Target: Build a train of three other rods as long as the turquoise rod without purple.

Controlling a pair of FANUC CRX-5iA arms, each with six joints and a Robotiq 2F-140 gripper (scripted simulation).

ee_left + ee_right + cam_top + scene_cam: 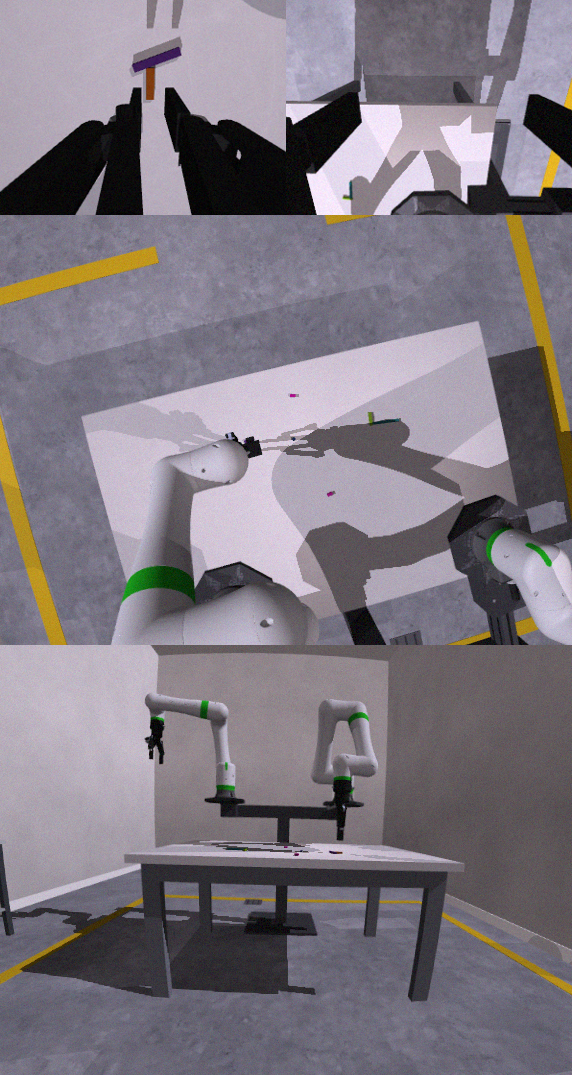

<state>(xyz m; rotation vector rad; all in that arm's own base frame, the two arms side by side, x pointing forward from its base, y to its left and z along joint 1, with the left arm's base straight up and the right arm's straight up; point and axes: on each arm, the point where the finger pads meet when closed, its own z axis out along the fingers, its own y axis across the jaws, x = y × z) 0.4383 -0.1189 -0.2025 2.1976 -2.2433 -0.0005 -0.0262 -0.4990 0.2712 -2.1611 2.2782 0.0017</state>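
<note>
Right now my left hand is 10 cm above the orange rod. The rest, counted from my left hand: lime rod 49 cm to the right, 10 cm below, 1 cm behind; then purple rod 10 cm below, 3 cm to the right, 1 cm behind; then blue rod 20 cm to the right, 10 cm below, 2 cm behind.
</note>
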